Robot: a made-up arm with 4 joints.
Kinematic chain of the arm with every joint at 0, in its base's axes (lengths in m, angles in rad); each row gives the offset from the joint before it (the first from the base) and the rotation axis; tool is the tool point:
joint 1: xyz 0 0 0.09 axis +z
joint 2: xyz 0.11 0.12 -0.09 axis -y
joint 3: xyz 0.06 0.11 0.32 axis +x
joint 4: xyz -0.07 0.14 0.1 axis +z
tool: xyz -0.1 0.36 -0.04
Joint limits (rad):
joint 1: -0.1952..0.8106
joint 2: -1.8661..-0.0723
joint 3: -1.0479..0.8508
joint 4: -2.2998..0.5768
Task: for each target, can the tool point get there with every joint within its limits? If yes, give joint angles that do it. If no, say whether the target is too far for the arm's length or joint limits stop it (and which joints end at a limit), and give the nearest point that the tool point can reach.
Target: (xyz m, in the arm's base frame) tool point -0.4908 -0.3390 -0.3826
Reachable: no: joint limits stop it (at a limit: joint 1, joint 2, joint 3, joint 4) | nearest point -0.4674 0.1983 0.0354 | short by 0.681 m
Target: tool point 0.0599 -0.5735 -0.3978
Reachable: no: joint limits stop it (at a limit: joint 1, joint 2, joint 3, joint 4) | nearest point 0.3674 0.0989 -0.4102 | short by 0.739 m
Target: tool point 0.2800 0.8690 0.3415
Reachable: yes | joints 0.5210 -0.9508 0.6048 -0.4339
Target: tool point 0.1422 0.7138 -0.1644
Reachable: yes | joints 0.1541 -1.6771 -0.4704 -0.7093
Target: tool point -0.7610 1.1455 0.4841
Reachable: no: too far | nearest point -0.3530 0.7009 0.3826 | short by 0.612 m
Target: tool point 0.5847 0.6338 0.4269
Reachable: yes | joints -0.0166 -0.8645 0.5273 -0.2346
